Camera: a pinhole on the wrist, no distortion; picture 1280 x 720 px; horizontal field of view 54.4 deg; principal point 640.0 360.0 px. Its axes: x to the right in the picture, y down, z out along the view. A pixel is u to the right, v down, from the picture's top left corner.
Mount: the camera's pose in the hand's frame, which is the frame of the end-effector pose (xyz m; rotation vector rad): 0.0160 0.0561 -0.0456 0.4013 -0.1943 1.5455
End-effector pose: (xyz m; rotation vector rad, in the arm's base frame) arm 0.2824 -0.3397 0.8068 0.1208 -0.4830 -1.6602
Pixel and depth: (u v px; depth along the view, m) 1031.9 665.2 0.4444
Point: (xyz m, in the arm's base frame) 0.1538 -0.2072 1.1958
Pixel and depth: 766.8 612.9 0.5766
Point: 0.0052 -0.1824 1.2339
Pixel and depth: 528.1 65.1 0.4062
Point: 0.0344 -0.4149 1.0645
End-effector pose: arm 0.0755 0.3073 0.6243 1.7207 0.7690 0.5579
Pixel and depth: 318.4 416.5 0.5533
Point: 0.3470 0.1278 0.2392
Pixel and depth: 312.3 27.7 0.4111
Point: 0.3489 0.2869 0.3587
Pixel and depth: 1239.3 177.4 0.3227
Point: 0.3797 0.1749 0.6188
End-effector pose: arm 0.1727 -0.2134 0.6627 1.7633 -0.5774 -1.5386
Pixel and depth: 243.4 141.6 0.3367
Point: -0.0372 -0.2382 0.4544
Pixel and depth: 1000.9 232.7 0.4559
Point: -0.2086 -0.4040 0.5760
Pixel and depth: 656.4 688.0 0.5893
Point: -0.3645 -0.1812 0.5666
